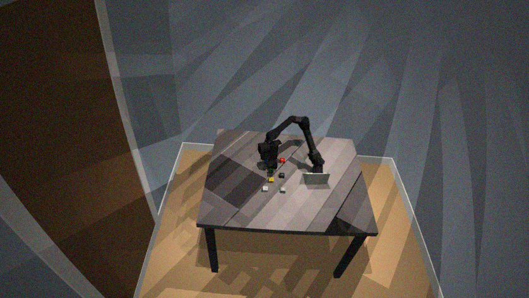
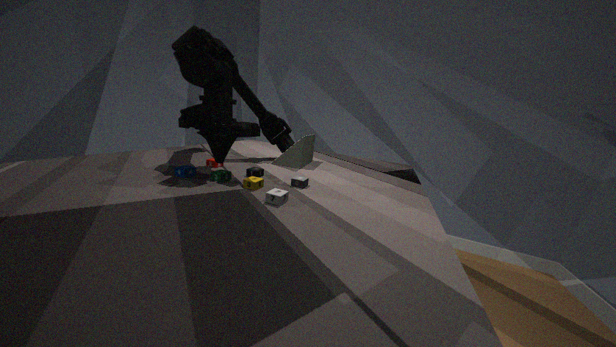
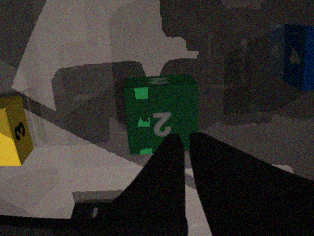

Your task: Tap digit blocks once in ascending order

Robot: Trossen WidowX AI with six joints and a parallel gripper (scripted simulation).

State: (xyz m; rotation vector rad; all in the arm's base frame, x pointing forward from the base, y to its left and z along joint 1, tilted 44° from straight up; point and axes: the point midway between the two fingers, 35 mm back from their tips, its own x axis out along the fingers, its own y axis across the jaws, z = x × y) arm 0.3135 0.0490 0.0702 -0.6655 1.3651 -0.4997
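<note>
Right now the green block is 10 mm to the left of my gripper tip and 30 mm below it. Round my gripper tip: black block 80 mm behind, 40 mm to the left, 30 mm below; yellow block 10 mm behind, 100 mm to the left, 30 mm below; blue block 30 mm ahead, 80 mm to the right, 30 mm below.
</note>
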